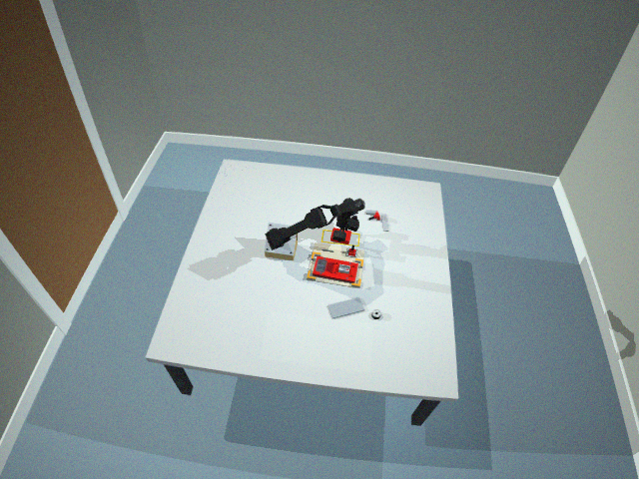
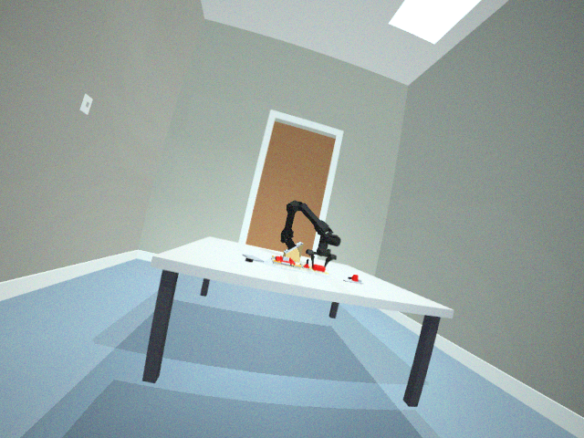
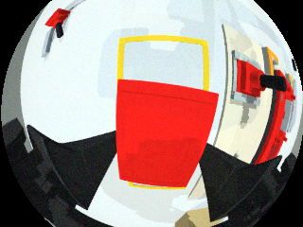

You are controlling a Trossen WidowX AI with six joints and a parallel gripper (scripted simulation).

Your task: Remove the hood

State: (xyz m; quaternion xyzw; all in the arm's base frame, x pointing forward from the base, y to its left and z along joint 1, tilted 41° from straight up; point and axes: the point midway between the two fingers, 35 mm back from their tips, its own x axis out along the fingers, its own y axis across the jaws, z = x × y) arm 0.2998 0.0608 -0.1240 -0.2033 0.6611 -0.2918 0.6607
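My gripper tip is now 10 mm below the red hood. Round my gripper tip: wheel: 190 mm ahead, 430 mm to the right.
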